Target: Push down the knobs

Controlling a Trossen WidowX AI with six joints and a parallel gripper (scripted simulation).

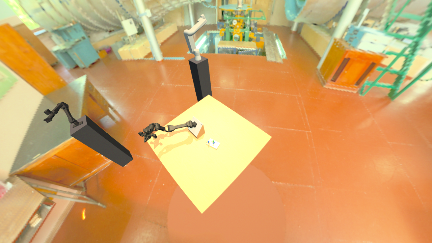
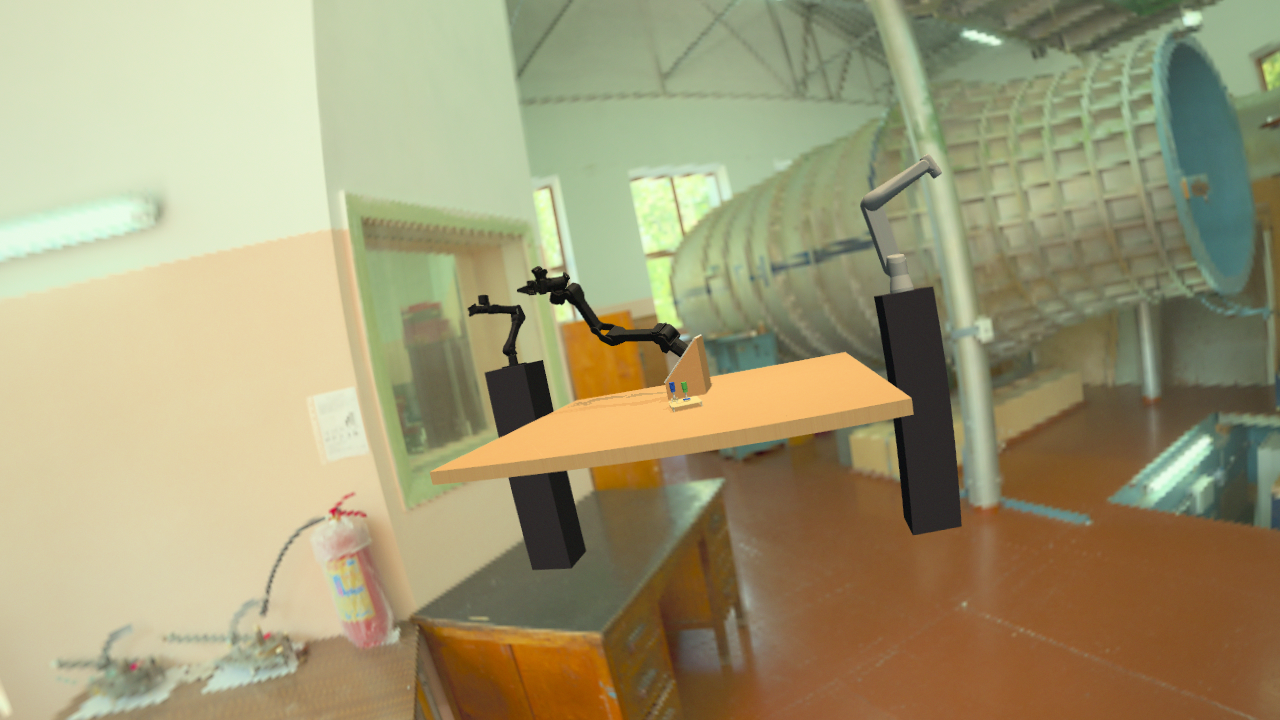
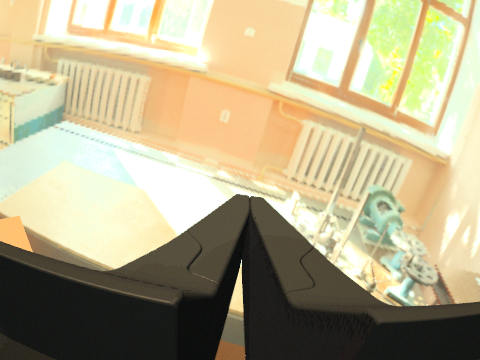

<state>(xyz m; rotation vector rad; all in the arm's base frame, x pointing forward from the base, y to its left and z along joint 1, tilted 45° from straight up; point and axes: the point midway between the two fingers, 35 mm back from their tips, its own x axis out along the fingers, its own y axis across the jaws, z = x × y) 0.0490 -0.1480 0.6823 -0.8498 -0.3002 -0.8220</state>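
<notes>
The blue knob is 60 cm to the left of my gripper tip, 46 cm below it and 21 cm ahead of it. Round my gripper tip: green knob (65 cm to the left, 47 cm below, 25 cm ahead).
</notes>
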